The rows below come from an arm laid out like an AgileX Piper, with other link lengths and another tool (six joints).
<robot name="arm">
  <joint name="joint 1" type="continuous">
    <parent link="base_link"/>
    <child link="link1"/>
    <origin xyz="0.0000 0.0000 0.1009" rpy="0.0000 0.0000 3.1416"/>
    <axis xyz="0 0 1"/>
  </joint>
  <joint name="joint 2" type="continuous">
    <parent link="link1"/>
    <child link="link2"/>
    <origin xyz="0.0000 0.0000 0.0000" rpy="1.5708 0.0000 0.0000"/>
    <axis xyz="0 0 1"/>
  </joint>
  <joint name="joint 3" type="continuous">
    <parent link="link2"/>
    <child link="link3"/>
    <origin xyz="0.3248 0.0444 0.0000" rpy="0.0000 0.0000 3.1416"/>
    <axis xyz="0 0 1"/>
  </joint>
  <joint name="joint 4" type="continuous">
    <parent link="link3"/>
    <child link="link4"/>
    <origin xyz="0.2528 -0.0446 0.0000" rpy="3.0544 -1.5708 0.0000"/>
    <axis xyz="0 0 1"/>
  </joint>
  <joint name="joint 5" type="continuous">
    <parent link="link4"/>
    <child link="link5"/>
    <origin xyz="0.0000 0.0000 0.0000" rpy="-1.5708 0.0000 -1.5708"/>
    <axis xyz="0 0 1"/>
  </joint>
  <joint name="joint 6" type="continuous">
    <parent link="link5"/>
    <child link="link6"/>
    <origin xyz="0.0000 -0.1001 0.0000" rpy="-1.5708 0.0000 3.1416"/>
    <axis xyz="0 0 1"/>
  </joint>
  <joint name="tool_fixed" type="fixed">
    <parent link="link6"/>
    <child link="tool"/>
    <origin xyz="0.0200 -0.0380 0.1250" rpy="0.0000 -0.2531 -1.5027"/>
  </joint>
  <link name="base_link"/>
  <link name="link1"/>
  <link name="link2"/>
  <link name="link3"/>
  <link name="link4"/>
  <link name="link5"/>
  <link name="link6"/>
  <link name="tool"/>
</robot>
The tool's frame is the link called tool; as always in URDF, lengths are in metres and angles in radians. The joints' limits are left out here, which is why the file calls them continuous.
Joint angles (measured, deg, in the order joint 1, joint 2, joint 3, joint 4, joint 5, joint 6), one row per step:
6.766 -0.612 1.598 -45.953 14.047 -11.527
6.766 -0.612 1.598 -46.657 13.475 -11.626
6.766 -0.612 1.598 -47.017 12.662 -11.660
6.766 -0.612 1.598 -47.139 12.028 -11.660
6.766 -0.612 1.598 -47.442 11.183 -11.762
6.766 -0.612 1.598 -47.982 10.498 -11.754
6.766 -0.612 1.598 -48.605 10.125 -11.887
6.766 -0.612 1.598 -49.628 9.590 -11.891
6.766 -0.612 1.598 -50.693 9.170 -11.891
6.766 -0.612 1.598 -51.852 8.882 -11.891
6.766 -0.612 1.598 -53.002 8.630 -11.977
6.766 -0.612 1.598 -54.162 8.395 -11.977
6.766 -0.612 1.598 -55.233 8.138 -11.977
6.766 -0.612 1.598 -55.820 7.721 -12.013
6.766 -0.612 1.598 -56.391 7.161 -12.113
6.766 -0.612 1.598 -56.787 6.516 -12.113
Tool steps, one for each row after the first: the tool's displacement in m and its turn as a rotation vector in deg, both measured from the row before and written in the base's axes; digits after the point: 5 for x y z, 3 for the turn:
0.00020 0.00087 0.00151 -0.778 -0.473 0.373
0.00017 0.00196 0.00217 -0.366 -0.598 0.569
0.00009 0.00171 0.00170 -0.102 -0.447 0.455
0.00008 0.00212 0.00218 -0.377 -0.607 0.605
0.00007 0.00151 0.00178 -0.508 -0.526 0.467
0.00005 0.00050 0.00083 -0.740 -0.320 0.241
0.00008 0.00072 0.00126 -1.004 -0.471 0.332
0.00007 0.00038 0.00093 -1.046 -0.395 0.247
0.00009 -0.00006 0.00056 -1.142 -0.317 0.143
0.00008 -0.00018 0.00041 -1.221 -0.289 0.121
0.00008 -0.00019 0.00041 -1.146 -0.276 0.108
0.00006 -0.00003 0.00046 -1.058 -0.275 0.134
-0.00002 0.00087 0.00084 -0.614 -0.306 0.302
-0.00007 0.00134 0.00109 -0.661 -0.382 0.424
-0.00014 0.00181 0.00133 -0.388 -0.404 0.509

